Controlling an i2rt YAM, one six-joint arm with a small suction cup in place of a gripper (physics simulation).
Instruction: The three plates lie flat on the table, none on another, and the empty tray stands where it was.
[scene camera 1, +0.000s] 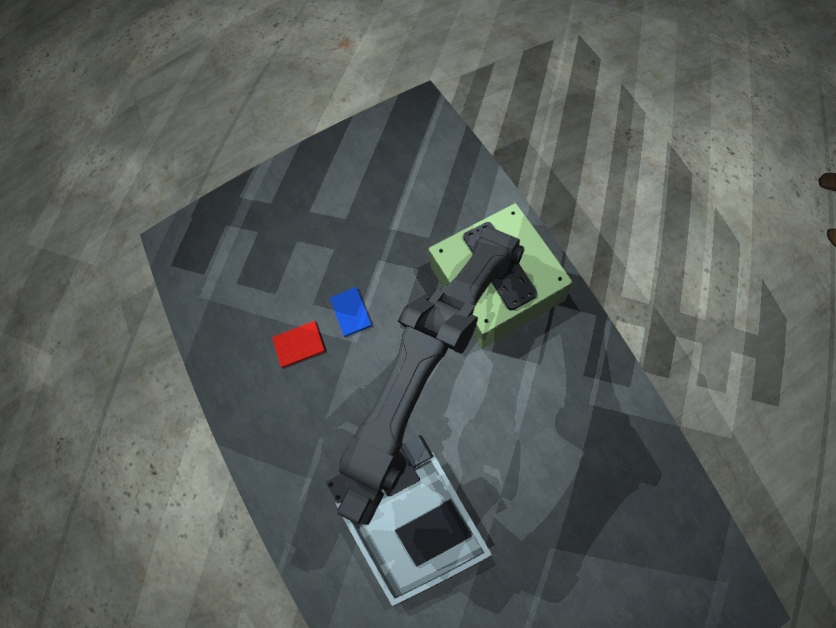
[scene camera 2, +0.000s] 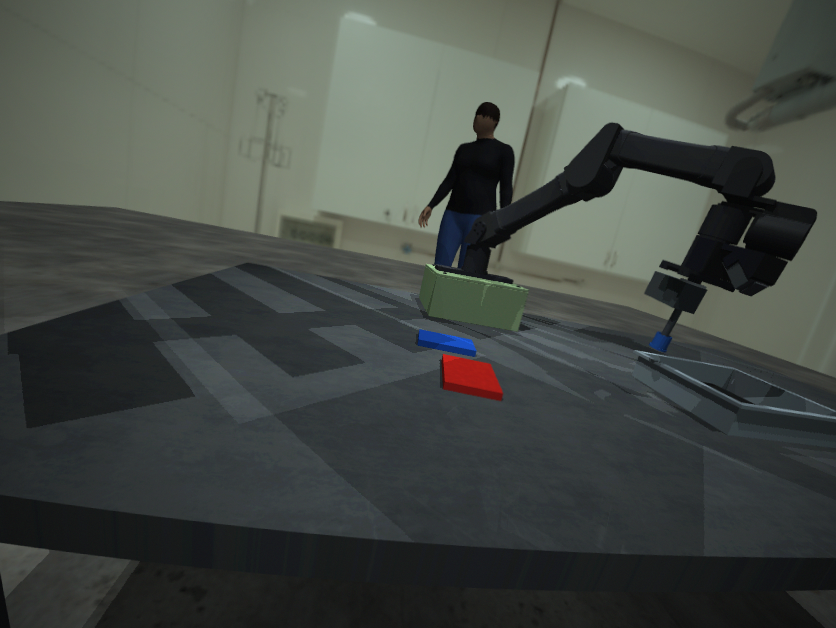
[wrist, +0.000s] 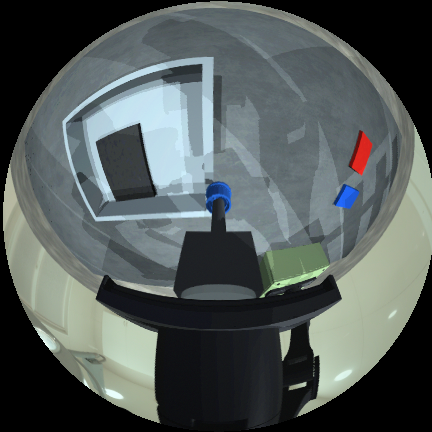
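Seen in the pictures: hand, tool point: (scene camera 2: 657, 348) (wrist: 218, 192); arm's base, link origin: (scene camera 1: 499, 265) (scene camera 2: 473, 275) (wrist: 291, 286).
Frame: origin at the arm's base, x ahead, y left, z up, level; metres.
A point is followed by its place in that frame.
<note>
A red plate (scene camera 1: 298, 344) {z -0.092, x 0.457, y -0.092 m} (scene camera 2: 471, 377) {z -0.092, x 0.479, y -0.097 m} (wrist: 361, 152) {z -0.092, x 0.461, y -0.082 m} lies flat on the table. A smaller blue plate (scene camera 1: 350, 311) {z -0.092, x 0.319, y -0.103 m} (scene camera 2: 446, 342) {z -0.092, x 0.337, y -0.108 m} (wrist: 346, 196) {z -0.092, x 0.324, y -0.089 m} lies flat beside it, with a gap between them. A black plate (scene camera 1: 433, 532) {z -0.089, x 0.386, y 0.414 m} (wrist: 126, 162) {z -0.090, x 0.396, y 0.404 m} lies inside the pale tray (scene camera 1: 441, 578) {z -0.052, x 0.416, y 0.508 m} (scene camera 2: 777, 423) {z -0.075, x 0.524, y 0.356 m} (wrist: 208, 100) {z -0.053, x 0.471, y 0.272 m}, on its floor. My gripper, a blue suction cup (scene camera 2: 660, 342) (wrist: 218, 192), is open with nothing on it. It hangs above the table by a corner of the tray, higher than the rim. In scene camera 1 the arm hides the cup.
The arm stands on a green block (scene camera 1: 539, 244) {z -0.001, x -0.102, y -0.001 m} (scene camera 2: 473, 300) {z -0.047, x 0.109, y -0.014 m} (wrist: 295, 260) {z -0.052, x 0.109, y 0.023 m} near one table edge and reaches over the table to the tray. The blue plate lies between the red plate and the block. A person (scene camera 2: 481, 175) stands behind the table.
</note>
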